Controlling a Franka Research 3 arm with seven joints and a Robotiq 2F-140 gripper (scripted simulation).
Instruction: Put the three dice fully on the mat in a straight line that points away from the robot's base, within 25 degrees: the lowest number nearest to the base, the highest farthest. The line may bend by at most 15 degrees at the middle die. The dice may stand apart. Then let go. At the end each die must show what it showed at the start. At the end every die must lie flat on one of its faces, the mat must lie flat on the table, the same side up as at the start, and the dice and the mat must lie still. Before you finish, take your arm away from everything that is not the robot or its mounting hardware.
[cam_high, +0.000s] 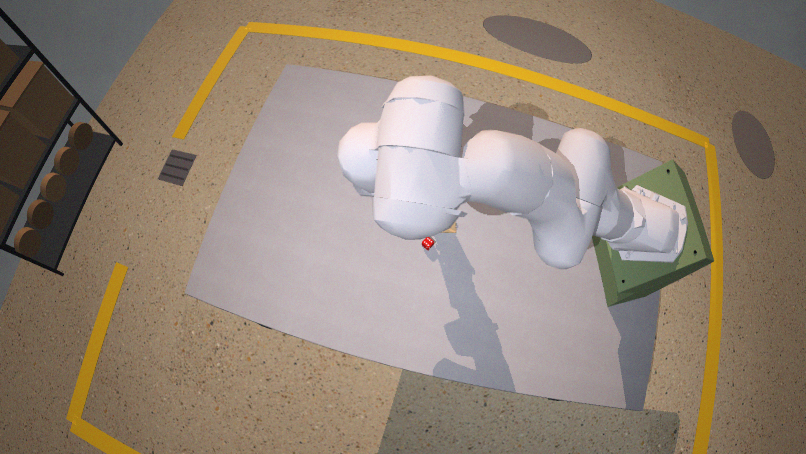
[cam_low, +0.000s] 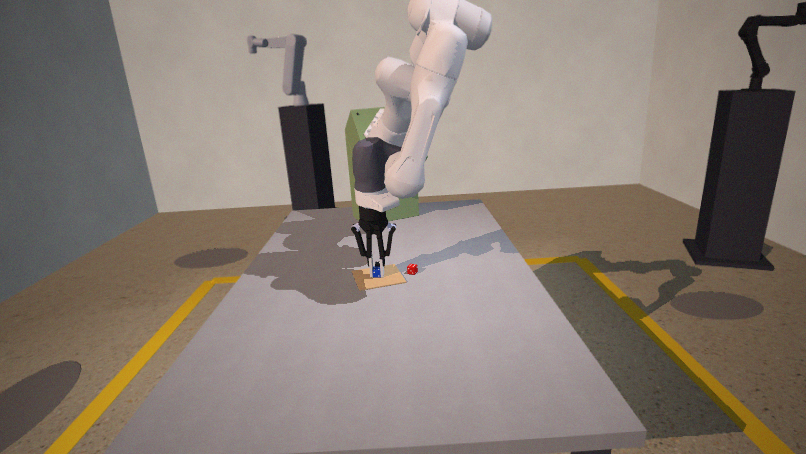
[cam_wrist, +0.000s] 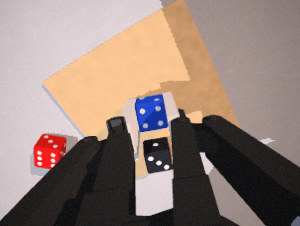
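My gripper is now 20 mm above the blue die. The rest, counted from my hand: red die (90 mm to the left, 60 mm behind, 30 mm below); then tan mat (40 mm below); then black die (50 mm behind, 20 mm below, 10 mm to the right).
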